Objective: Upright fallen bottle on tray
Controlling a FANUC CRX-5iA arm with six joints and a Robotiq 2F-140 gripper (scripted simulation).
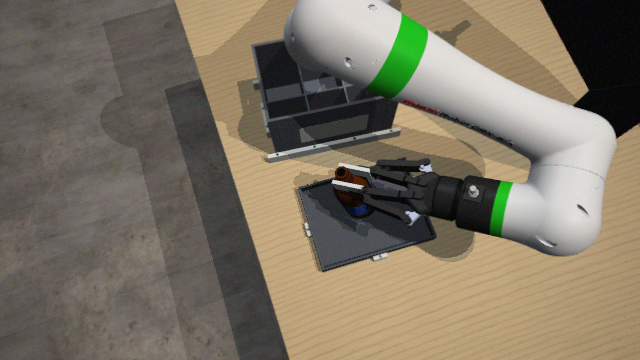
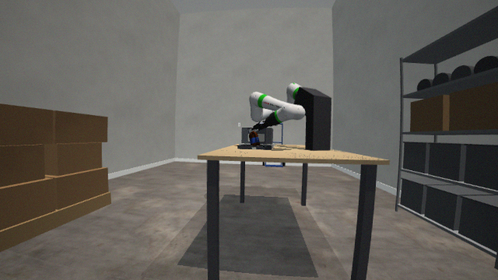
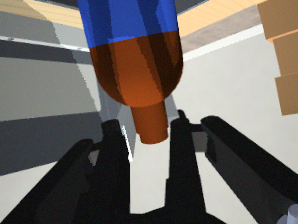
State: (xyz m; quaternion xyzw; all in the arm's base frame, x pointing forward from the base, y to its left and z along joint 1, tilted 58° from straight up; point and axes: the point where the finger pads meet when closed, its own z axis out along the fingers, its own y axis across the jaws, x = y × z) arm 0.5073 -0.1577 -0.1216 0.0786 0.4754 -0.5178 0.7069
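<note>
Now: the bottle 6 cm below my hand. From my hand the other things lie so: dark grey crate (9 cm behind, 22 cm to the right, 6 cm below); then tray (1 cm behind, 4 cm to the left, 14 cm below).
</note>
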